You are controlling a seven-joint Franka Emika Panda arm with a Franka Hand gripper.
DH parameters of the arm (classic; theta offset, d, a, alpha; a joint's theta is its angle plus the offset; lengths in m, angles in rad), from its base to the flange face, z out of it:
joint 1: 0 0.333 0 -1.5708
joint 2: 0 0 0 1.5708
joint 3: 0 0.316 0.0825 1.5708
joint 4: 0 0 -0.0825 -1.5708
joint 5: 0 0.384 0 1.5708
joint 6: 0 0 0.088 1.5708
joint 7: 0 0.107 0 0
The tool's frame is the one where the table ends.
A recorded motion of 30 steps. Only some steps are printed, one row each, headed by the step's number.
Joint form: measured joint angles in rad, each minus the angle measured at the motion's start. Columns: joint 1, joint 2, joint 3, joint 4, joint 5, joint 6, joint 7.
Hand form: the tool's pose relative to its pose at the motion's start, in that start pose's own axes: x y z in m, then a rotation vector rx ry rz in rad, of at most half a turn. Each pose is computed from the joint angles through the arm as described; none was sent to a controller.
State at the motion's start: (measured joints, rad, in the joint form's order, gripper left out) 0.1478 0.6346 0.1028 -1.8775 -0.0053 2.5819 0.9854
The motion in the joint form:
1: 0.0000 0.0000 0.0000 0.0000 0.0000 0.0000 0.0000
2: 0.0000 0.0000 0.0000 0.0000 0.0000 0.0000 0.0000
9: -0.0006 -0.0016 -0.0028 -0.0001 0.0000 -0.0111 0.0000
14: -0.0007 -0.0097 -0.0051 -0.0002 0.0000 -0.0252 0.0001
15: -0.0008 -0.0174 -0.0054 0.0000 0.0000 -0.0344 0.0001
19: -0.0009 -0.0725 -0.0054 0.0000 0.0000 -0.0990 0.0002
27: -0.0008 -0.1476 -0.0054 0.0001 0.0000 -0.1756 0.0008
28: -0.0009 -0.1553 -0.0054 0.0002 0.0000 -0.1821 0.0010
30: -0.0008 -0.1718 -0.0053 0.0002 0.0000 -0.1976 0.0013
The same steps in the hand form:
1: 0.0000 0.0000 0.0000 0.0000 0.0000 0.0000
2: 0.0000 0.0000 0.0000 0.0000 0.0000 0.0000
9: 0.0012 0.0019 0.0000 -0.0091 -0.0037 0.0026
14: 0.0023 0.0026 -0.0038 -0.0154 -0.0053 0.0041
15: 0.0027 0.0021 -0.0079 -0.0169 -0.0054 0.0040
19: 0.0031 -0.0009 -0.0370 -0.0276 -0.0070 0.0012
27: 0.0027 -0.0041 -0.0778 -0.0326 -0.0026 -0.0021
28: 0.0027 -0.0044 -0.0822 -0.0319 -0.0014 -0.0021
30: 0.0023 -0.0049 -0.0912 -0.0319 0.0003 -0.0028

